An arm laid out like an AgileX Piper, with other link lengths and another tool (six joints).
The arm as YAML. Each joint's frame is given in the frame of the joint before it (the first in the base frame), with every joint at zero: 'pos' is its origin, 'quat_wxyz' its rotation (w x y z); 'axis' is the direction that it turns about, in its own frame. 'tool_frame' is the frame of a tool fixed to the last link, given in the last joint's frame.
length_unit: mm
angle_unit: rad
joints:
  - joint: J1
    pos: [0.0, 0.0, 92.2]
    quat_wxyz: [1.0, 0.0, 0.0, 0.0]
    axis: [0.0, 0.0, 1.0]
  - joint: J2
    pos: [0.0, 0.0, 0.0]
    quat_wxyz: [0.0, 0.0, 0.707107, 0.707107]
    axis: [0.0, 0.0, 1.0]
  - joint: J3
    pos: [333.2, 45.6, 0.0]
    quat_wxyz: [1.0, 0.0, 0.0, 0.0]
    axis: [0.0, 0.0, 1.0]
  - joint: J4
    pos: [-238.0, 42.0, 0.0]
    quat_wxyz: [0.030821, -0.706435, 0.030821, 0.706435]
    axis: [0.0, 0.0, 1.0]
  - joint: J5
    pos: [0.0, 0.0, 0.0]
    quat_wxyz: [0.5, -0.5, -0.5, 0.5]
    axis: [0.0, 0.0, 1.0]
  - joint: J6
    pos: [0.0, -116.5, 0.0]
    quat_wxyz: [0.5, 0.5, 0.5, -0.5]
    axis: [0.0, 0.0, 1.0]
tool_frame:
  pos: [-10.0, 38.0, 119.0]
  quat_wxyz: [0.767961, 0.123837, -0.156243, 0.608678]
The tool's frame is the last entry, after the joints.
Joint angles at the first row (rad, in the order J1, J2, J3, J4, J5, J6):
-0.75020 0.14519 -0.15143 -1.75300 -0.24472 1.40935
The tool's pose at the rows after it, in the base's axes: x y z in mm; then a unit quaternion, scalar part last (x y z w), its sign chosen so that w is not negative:
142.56 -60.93 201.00 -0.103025 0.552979 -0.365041 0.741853
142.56 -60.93 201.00 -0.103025 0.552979 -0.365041 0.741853
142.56 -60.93 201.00 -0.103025 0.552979 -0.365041 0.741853
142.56 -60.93 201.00 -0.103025 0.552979 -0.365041 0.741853
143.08 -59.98 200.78 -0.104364 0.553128 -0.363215 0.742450
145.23 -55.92 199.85 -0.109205 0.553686 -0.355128 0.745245
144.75 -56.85 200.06 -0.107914 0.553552 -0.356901 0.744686
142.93 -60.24 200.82 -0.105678 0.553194 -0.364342 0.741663
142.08 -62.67 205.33 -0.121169 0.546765 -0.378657 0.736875
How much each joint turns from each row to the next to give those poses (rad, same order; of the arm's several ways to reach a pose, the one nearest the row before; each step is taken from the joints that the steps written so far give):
-0.00006 0.00001 -0.00001 0.00005 -0.00006 -0.00004
0.00000 0.00000 0.00000 0.00000 0.00000 0.00000
0.00000 0.00000 0.00000 0.00000 0.00000 0.00000
0.00000 0.00000 0.00000 0.00000 0.00000 0.00000
0.00000 0.00000 0.00000 0.00004 -0.00469 -0.00004
0.00006 -0.00002 0.00001 -0.00010 -0.01956 0.00196
-0.00001 0.00002 0.00002 0.00015 0.00453 -0.00015
0.00002 -0.00004 -0.00002 -0.00021 0.01573 -0.00540
0.00000 0.00001 -0.00003 0.07079 0.00689 -0.10982

